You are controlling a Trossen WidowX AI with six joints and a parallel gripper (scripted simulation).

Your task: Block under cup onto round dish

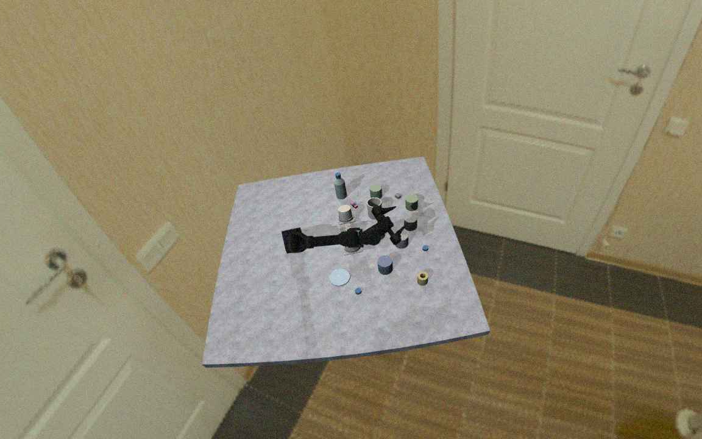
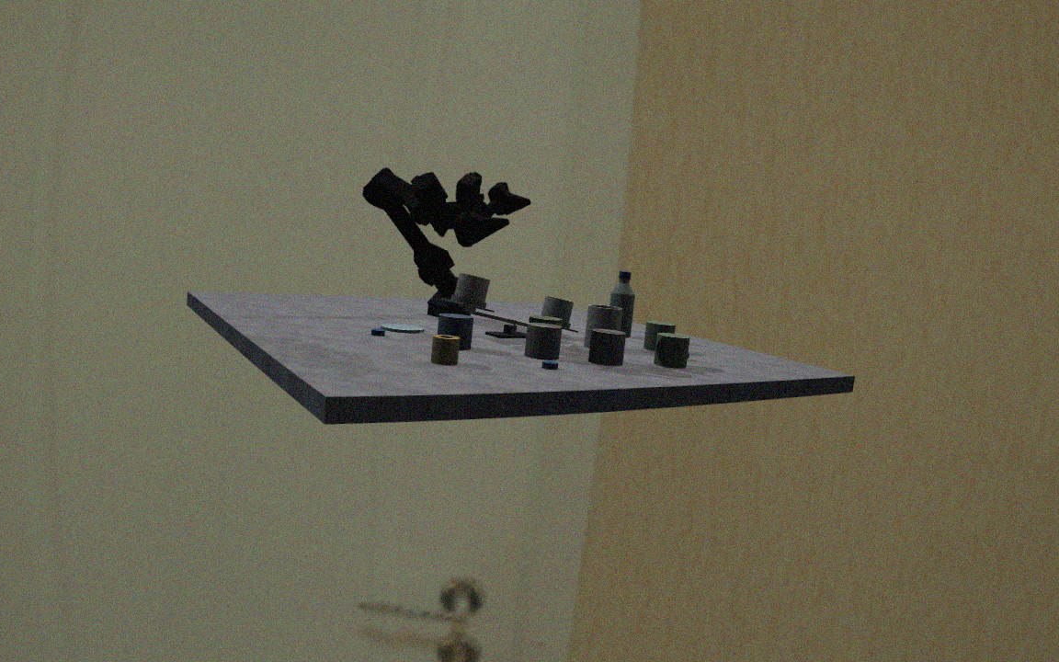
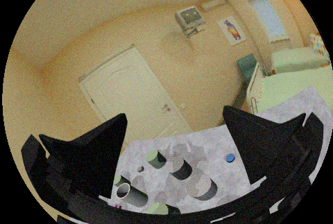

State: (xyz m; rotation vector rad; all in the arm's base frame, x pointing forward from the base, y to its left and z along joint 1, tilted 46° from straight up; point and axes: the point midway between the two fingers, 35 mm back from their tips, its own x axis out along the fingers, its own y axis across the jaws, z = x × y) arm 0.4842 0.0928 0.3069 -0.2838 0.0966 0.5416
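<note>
Now: gripper tip 270 mm past the greenish block, 290 mm to the right of it and 250 mm above it. The rest, counted from my gripper tip: balance beam 260 mm behind, 160 mm to the left, 250 mm below; then pale blue round dish 320 mm behind, 90 mm to the right, 280 mm below.
</note>
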